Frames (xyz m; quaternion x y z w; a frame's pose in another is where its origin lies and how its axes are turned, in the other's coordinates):
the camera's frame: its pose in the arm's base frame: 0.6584 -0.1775 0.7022 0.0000 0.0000 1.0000 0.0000
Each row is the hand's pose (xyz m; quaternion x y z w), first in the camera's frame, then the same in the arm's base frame.
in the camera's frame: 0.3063 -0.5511 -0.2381 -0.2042 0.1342 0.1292 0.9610
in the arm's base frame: 0.3521 0.3736 0.4641 0.1342 0.2042 -0.9610 0.1292
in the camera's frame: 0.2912 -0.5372 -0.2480 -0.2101 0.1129 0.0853 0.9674
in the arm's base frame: 0.3672 0.3597 0.4542 0.1129 0.2101 -0.9674 0.0853
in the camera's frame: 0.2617 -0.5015 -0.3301 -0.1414 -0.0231 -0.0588 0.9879
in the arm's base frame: 0.3967 0.3240 0.3721 0.0231 -0.1414 0.9879 0.0588
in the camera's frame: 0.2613 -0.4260 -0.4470 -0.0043 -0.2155 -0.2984 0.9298
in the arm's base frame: 0.3971 0.2485 0.2552 0.2155 -0.0043 0.9298 0.2984
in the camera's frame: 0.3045 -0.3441 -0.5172 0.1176 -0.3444 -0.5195 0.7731
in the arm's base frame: 0.3539 0.1666 0.1850 0.3444 0.1176 0.7731 0.5195
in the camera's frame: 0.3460 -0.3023 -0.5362 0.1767 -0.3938 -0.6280 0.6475
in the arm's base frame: 0.3124 0.1248 0.1660 0.3938 0.1767 0.6475 0.6280
